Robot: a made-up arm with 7 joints.
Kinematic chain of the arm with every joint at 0, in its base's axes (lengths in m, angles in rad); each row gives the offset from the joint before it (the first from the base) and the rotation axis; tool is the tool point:
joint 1: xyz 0 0 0.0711 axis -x
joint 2: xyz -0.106 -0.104 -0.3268 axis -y
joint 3: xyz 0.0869 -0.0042 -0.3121 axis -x
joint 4: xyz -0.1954 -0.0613 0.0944 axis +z
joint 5: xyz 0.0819 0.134 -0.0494 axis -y
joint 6: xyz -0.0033 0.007 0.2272 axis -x
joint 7: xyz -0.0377 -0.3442 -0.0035 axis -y
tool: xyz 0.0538 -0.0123 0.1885
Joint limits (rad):
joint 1: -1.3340..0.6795
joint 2: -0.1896..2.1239
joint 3: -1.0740..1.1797
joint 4: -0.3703..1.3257
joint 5: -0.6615..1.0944
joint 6: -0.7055..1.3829
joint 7: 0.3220..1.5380
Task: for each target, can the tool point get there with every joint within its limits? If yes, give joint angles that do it. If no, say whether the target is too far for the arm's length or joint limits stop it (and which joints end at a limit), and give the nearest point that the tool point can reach.
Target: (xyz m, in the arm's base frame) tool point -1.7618 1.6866 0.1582
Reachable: no: too far | nearest point -0.7083 0.8176 0.0622 | short by 1.369 m
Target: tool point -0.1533 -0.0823 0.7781
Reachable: no: joint limits stop it (at a limit: joint 1, joint 2, joint 3, joint 5, joint 6, joint 7) | nearest point -0.0721 0.0251 0.5485 | short by 0.266 m
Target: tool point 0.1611 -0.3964 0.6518
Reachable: no: joint limits stop it (at a limit: joint 1, joint 2, joint 3, joint 5, joint 7) | nearest point 0.1238 -0.4946 0.4936 | short by 0.190 m
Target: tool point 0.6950 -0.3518 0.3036
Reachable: no: joint limits stop it (at a limit: joint 1, joint 2, joint 3, joint 4, joint 5, joint 7) | nearest point 0.6312 -0.3974 0.2918 | short by 0.079 m
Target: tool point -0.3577 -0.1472 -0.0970
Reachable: yes | joints -0.5112 0.6485 -0.2212 0.5032 -0.3342 1.0184 1.0965
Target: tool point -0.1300 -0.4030 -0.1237
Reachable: yes | joints 0.3378 0.9003 0.3200 0.7799 0.0389 -0.4089 1.0080
